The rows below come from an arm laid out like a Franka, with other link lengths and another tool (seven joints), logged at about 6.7 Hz.
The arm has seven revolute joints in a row. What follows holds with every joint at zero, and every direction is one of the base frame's. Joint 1 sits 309.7 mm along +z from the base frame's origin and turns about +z. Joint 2 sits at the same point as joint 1 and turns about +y. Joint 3 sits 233.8 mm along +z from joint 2 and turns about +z. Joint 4 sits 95.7 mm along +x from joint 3 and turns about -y. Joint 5 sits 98.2 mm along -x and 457.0 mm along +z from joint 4 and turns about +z. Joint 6 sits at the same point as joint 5 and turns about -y. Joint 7 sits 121.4 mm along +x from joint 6 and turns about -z. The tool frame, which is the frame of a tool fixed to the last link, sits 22.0 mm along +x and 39.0 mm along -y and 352.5 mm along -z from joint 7; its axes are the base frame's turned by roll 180.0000, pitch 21.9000 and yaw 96.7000 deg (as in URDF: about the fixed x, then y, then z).
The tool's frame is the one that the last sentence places.
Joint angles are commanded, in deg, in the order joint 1, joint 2, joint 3, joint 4, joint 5, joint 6, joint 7. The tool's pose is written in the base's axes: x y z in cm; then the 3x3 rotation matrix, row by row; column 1 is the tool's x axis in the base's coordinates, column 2 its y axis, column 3 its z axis. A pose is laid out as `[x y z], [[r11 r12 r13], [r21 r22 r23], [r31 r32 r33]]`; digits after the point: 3 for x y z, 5 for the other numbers.
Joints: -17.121, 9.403, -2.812, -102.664, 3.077, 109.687, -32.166
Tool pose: [69.193 -25.909 8.468], [[-0.29290 0.95171 0.09197], [0.90173 0.30694 -0.30441], [-0.31794 -0.00622 -0.94809]]
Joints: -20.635, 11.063, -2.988, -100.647, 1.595, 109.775, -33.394
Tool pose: [68.037 -31.313 8.514], [[-0.26362 0.96131 0.07998], [0.90218 0.27505 -0.33229], [-0.34143 -0.01544 -0.93978]]
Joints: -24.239, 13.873, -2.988, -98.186, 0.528, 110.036, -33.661
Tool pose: [66.528 -36.424 7.546], [[-0.22098 0.97382 0.05341], [0.90855 0.22546 -0.35172], [-0.35455 -0.02920 -0.93458]]
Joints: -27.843, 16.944, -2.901, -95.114, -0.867, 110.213, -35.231
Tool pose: [64.960 -41.570 6.826], [[-0.20246 0.97863 0.03601], [0.90560 0.20109 -0.37343], [-0.37269 -0.04300 -0.92696]]
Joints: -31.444, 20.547, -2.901, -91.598, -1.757, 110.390, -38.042
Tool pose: [63.206 -46.519 5.784], [[-0.19954 0.97956 0.02529], [0.90199 0.19370 -0.38587], [-0.38289 -0.05418 -0.92221]]
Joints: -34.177, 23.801, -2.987, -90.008, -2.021, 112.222, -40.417
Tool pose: [61.629 -50.108 3.509], [[-0.19718 0.98014 0.02131], [0.90069 0.18970 -0.39086], [-0.38714 -0.05788 -0.92020]]
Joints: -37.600, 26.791, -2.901, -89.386, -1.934, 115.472, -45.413
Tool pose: [59.751 -54.000 0.873], [[-0.22146 0.97424 0.04247], [0.89219 0.22000 -0.39446], [-0.39365 -0.04947 -0.91793]]
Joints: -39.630, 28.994, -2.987, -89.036, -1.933, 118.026, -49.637
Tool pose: [58.488 -56.422 -1.143], [[-0.25428 0.96508 0.06295], [0.88025 0.25791 -0.39829], [-0.40062 -0.04586 -0.91510]]
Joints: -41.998, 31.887, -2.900, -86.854, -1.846, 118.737, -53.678
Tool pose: [56.918 -58.908 -2.731], [[-0.28289 0.95639 0.07279], [0.87290 0.28816 -0.39372], [-0.39752 -0.04784 -0.91634]]
